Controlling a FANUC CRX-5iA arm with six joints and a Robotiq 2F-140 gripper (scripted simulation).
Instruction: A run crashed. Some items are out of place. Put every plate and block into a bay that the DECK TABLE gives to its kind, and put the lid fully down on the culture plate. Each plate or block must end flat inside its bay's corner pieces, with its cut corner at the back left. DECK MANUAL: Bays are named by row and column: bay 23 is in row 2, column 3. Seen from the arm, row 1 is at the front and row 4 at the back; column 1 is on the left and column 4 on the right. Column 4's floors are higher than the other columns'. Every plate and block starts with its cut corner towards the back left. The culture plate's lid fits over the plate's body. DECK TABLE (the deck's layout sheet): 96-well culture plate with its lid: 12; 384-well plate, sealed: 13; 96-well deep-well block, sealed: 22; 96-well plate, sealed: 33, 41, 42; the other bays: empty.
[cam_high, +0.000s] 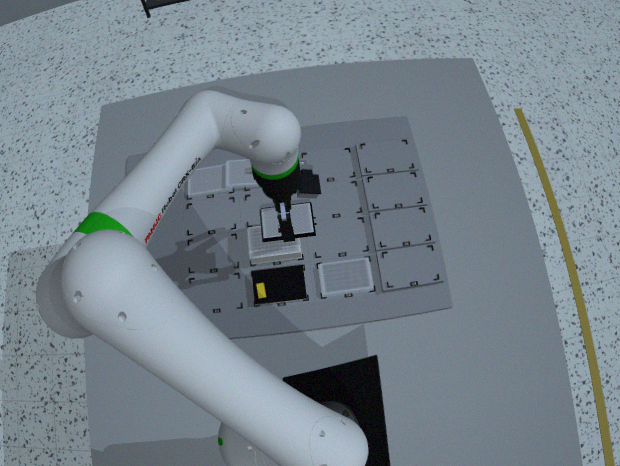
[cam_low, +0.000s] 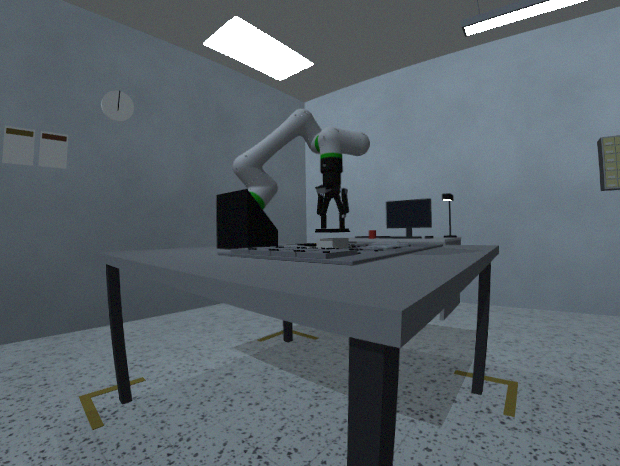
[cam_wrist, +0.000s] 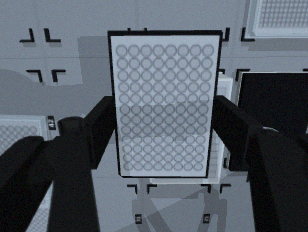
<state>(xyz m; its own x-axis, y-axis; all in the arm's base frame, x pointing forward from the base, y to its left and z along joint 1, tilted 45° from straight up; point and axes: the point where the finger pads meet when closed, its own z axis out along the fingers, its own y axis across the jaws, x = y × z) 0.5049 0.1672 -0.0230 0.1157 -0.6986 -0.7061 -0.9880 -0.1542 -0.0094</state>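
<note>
Right now my hand is 30 mm past the deep-well block, 40 mm to the right of it and 80 mm above it. From my hand the other things lie so: black lid (140 mm behind, 20 mm to the left, 80 mm below); culture plate (140 mm behind, 20 mm to the left, 90 mm below); dark-sided plate (20 mm below).
</note>
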